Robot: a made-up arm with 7 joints. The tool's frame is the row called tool.
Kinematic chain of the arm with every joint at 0, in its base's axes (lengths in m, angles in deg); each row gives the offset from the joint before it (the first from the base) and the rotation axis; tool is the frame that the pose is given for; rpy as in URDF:
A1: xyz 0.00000 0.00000 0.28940 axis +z
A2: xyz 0.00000 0.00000 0.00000 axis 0 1 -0.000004
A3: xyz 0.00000 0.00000 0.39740 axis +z
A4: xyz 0.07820 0.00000 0.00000 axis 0 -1 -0.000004
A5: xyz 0.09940 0.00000 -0.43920 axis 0 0.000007 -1
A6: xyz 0.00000 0.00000 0.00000 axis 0 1 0.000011
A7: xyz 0.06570 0.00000 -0.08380 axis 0 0.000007 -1
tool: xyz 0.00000 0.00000 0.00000 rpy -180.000 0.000 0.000
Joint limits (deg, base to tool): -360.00..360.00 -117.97..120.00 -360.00..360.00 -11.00..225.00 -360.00..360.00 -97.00..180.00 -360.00..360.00
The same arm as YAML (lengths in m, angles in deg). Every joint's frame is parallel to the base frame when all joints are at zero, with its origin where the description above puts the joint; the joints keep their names.
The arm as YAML. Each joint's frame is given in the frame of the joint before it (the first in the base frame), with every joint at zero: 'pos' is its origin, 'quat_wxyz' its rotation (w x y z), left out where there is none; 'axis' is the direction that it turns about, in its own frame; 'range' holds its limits. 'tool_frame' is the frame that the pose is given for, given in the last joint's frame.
length_unit: m
angle_unit: deg
joints:
  - joint: A1
    pos: [0.0, 0.0, 0.2894]
    axis: "+z"
    range: [-360.0, 360.0]
  - joint: A2
    pos: [0.0, 0.0, 0.0]
    axis: "+y"
    range: [-117.97, 120.0]
  - joint: A3
    pos: [0.0, 0.0, 0.3974]
    axis: "+z"
    range: [-360.0, 360.0]
  - joint: A4
    pos: [0.0782, 0.0, 0.0]
    axis: "-y"
    range: [-11.0, 225.0]
  - joint: A5
    pos: [0.0994, 0.0, -0.4392]
    axis: "-z"
    range: [-360.0, 360.0]
  - joint: A6
    pos: [0.0, 0.0, 0.0]
    axis: "+y"
    range: [-97.0, 180.0]
  - joint: A7
    pos: [0.0657, 0.0, -0.0838]
    axis: "-z"
    range: [-360.0, 360.0]
tool_frame:
  pos: [0.0, 0.0, 0.0]
  quat_wxyz: [0.0, 1.0, 0.0, 0.0]

